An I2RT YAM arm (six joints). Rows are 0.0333 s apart.
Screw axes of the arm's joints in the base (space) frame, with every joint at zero. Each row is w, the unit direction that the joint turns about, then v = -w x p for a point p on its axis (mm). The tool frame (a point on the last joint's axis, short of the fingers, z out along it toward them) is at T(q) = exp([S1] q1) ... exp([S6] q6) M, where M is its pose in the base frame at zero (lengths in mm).
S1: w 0 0 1 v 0.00 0.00 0.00
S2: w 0 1 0 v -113.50 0.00 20.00
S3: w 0 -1 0 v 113.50 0.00 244.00
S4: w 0 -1 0 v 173.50 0.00 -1.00
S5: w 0 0 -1 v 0.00 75.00 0.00
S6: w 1 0 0 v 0.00 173.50 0.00
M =
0 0 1 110.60
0 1 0 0.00
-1 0 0 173.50
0 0 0 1
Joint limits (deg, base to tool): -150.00..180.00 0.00..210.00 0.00..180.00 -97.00..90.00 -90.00..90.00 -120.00..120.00
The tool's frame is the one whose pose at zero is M.
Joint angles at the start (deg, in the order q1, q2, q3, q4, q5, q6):
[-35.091, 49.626, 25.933, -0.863, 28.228, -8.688]
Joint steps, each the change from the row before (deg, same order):
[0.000, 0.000, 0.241, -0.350, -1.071, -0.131]
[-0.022, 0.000, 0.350, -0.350, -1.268, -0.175]
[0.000, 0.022, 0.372, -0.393, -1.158, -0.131]
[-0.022, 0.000, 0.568, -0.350, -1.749, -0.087]
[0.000, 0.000, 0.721, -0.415, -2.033, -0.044]
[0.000, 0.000, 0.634, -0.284, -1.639, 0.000]
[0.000, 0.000, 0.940, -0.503, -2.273, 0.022]
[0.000, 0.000, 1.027, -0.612, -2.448, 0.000]
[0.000, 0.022, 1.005, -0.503, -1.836, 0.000]
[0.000, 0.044, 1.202, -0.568, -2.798, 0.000]
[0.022, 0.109, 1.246, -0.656, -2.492, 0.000]
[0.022, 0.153, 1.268, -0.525, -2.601, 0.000]
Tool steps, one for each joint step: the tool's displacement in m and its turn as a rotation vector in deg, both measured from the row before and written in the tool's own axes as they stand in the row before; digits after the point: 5 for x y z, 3 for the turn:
[-0.00090, 0.00041, -0.00024, -1.073, -0.068, -0.182]
[-0.00155, 0.00030, -0.00034, -1.234, -0.189, -0.167]
[-0.00157, 0.00032, -0.00034, -1.150, -0.144, -0.149]
[-0.00289, 0.00027, -0.00062, -1.676, -0.469, 0.010]
[-0.00372, 0.00032, -0.00085, -1.961, -0.606, 0.070]
[-0.00340, 0.00018, -0.00077, -1.565, -0.588, 0.120]
[-0.00488, 0.00022, -0.00119, -2.177, -0.775, 0.158]
[-0.00520, 0.00028, -0.00136, -2.352, -0.787, 0.113]
[-0.00517, -0.00002, -0.00130, -1.737, -0.755, 0.113]
[-0.00627, 0.00039, -0.00157, -2.669, -1.020, 0.116]
[-0.00622, 0.00038, -0.00147, -2.403, -0.874, 0.065]
[-0.00652, 0.00048, -0.00140, -2.493, -1.001, 0.055]

